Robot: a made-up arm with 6 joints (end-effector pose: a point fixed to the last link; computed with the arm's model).
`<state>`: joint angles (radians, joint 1 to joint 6).
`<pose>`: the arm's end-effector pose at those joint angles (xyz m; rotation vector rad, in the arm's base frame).
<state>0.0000 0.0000 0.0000 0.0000 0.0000 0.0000</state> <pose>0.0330 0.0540 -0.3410 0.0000 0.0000 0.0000</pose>
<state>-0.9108 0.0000 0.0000 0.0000 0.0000 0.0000</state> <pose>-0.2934 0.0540 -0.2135 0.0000 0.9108 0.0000</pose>
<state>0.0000 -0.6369 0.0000 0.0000 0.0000 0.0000</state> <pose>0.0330 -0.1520 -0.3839 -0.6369 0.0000 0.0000</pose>
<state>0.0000 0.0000 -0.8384 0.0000 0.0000 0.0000</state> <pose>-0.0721 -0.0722 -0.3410 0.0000 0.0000 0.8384</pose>
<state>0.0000 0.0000 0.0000 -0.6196 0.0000 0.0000</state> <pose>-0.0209 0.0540 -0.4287 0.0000 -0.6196 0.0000</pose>
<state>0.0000 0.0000 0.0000 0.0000 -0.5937 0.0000</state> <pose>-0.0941 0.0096 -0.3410 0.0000 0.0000 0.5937</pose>
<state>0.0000 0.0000 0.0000 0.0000 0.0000 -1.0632</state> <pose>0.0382 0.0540 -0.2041 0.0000 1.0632 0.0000</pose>
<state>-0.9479 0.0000 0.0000 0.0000 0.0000 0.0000</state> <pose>-0.3032 0.0540 -0.2024 0.0000 0.9479 0.0000</pose>
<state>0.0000 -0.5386 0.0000 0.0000 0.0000 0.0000</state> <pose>0.0330 -0.1190 -0.3860 -0.5386 0.0000 0.0000</pose>
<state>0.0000 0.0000 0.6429 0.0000 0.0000 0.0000</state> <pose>0.1593 0.0712 -0.3410 0.0000 0.0000 -0.6429</pose>
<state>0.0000 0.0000 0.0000 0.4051 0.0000 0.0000</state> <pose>0.0923 0.0540 -0.3080 0.0000 0.4051 0.0000</pose>
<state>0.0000 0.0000 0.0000 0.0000 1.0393 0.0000</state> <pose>0.2357 -0.0517 -0.3410 0.0000 0.0000 -1.0393</pose>
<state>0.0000 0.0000 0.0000 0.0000 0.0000 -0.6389</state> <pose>0.0183 0.0540 -0.2574 0.0000 0.6389 0.0000</pose>
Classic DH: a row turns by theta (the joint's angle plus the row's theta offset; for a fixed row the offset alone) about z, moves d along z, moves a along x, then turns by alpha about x. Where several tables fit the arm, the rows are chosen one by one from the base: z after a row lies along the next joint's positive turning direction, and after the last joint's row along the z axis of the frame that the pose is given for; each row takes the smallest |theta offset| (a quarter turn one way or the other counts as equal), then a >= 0, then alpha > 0; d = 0 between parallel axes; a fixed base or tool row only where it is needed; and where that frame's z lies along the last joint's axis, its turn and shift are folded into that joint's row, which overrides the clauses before.
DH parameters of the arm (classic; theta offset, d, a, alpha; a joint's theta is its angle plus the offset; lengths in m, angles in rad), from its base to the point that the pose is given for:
base (fixed): 0 0.056 0 1.5708
joint 1: -1.5708 0.114 0.106 -1.5708
joint 2: -1.5708 0.122 0.013 -1.5708
joint 3: -1.5708 0.419 0.021 1.5708
joint 4: 0 -0.049 -0.101 -1.5708
joint 5: 0 -0.192 0.11 -1.5708
joint 6: 0 -0.23 -0.119 -1.5708
tool (fixed): 0 -0.064 0 0

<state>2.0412 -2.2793 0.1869 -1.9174 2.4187 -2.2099</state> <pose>-0.3264 -0.3768 -0.3344 -0.3666 -1.2724 0.2019</pose>
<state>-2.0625 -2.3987 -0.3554 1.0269 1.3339 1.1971</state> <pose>0.1433 -0.4127 -0.3643 -1.2208 -0.8065 2.6597</pose>
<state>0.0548 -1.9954 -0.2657 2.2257 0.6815 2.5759</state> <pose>0.1386 -0.7534 0.2807 -2.2755 0.5149 0.8883</pose>
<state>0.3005 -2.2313 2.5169 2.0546 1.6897 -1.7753</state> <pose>-0.2600 -0.6216 0.3303 2.7446 0.2513 -0.3496</pose>
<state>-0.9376 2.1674 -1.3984 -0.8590 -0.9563 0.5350</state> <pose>0.0223 0.4703 0.1082 0.7630 -2.4205 -0.5677</pose>
